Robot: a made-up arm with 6 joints. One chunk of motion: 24 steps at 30 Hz.
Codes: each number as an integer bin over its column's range. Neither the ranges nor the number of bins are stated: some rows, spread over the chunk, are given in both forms.
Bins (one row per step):
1: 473 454 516 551 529 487
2: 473 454 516 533 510 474
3: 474 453 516 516 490 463
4: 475 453 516 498 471 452
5: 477 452 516 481 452 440
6: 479 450 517 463 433 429
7: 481 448 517 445 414 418
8: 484 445 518 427 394 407
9: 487 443 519 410 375 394
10: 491 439 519 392 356 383
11: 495 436 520 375 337 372
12: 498 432 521 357 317 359
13: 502 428 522 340 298 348
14: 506 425 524 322 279 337
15: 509 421 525 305 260 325
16: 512 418 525 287 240 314
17: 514 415 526 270 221 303
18: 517 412 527 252 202 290
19: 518 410 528 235 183 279
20: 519 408 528 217 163 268
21: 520 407 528 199 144 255
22: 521 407 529 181 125 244
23: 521 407 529 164 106 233
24: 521 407 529 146 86 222
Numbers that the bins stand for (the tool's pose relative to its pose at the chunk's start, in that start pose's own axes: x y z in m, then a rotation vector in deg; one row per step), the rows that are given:
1: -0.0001 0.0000 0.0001 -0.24 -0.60 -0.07
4: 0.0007 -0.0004 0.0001 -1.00 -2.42 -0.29
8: 0.0041 -0.0030 0.0007 -2.01 -4.83 -0.58
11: 0.0083 -0.0060 0.0014 -2.76 -6.62 -0.80
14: 0.0125 -0.0096 0.0026 -3.51 -8.44 -1.02
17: 0.0155 -0.0129 0.0032 -4.26 -10.25 -1.24
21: 0.0178 -0.0156 0.0038 -5.27 -12.67 -1.54
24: 0.0182 -0.0156 0.0042 -6.03 -14.48 -1.75
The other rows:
2: -0.0001 0.0000 0.0001 -0.50 -1.20 -0.15
3: 0.0003 -0.0004 0.0001 -0.74 -1.82 -0.22
5: 0.0014 -0.0007 0.0001 -1.24 -3.01 -0.37
6: 0.0022 -0.0014 0.0004 -1.50 -3.61 -0.44
7: 0.0030 -0.0020 0.0004 -1.76 -4.20 -0.51
9: 0.0052 -0.0037 0.0011 -2.26 -5.43 -0.66
10: 0.0068 -0.0050 0.0011 -2.51 -6.02 -0.73
12: 0.0094 -0.0073 0.0017 -3.01 -7.24 -0.88
13: 0.0110 -0.0086 0.0020 -3.26 -7.84 -0.95
15: 0.0136 -0.0109 0.0029 -3.76 -9.03 -1.10
16: 0.0148 -0.0119 0.0029 -4.01 -9.66 -1.17
18: 0.0167 -0.0139 0.0035 -4.51 -10.85 -1.32
19: 0.0170 -0.0146 0.0038 -4.76 -11.44 -1.39
20: 0.0174 -0.0152 0.0038 -5.01 -12.07 -1.46
22: 0.0182 -0.0156 0.0042 -5.53 -13.26 -1.61
23: 0.0182 -0.0156 0.0042 -5.77 -13.86 -1.68

